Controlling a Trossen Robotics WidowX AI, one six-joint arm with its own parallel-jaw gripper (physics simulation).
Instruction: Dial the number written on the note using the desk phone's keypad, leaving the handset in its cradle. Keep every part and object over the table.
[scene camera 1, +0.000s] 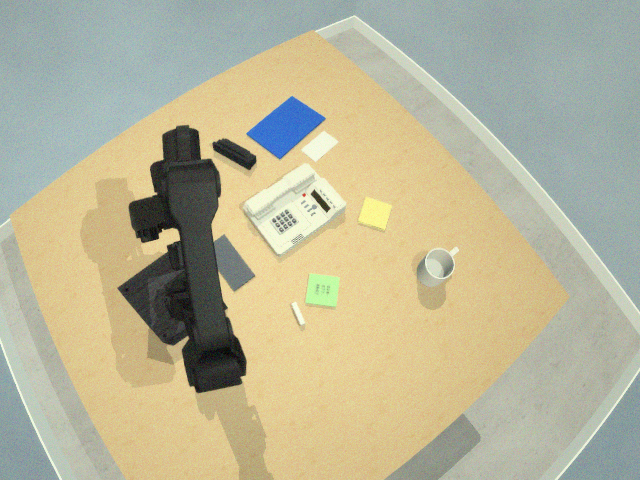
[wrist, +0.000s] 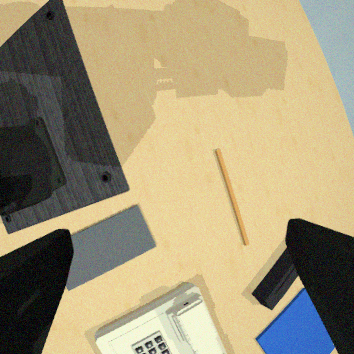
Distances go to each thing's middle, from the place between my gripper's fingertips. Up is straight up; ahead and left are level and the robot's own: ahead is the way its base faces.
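Scene:
From my hand: grey pad (scene camera 1: 234, 269), 31 cm below, 5 cm ahead, 2 cm to the right; white desk phone (scene camera 1: 316, 204), 29 cm below, 27 cm ahead; handset (scene camera 1: 299, 177), 27 cm below, 27 cm ahead, 5 cm to the left; black stapler (scene camera 1: 225, 147), far below, a good way ahead, far to the left.

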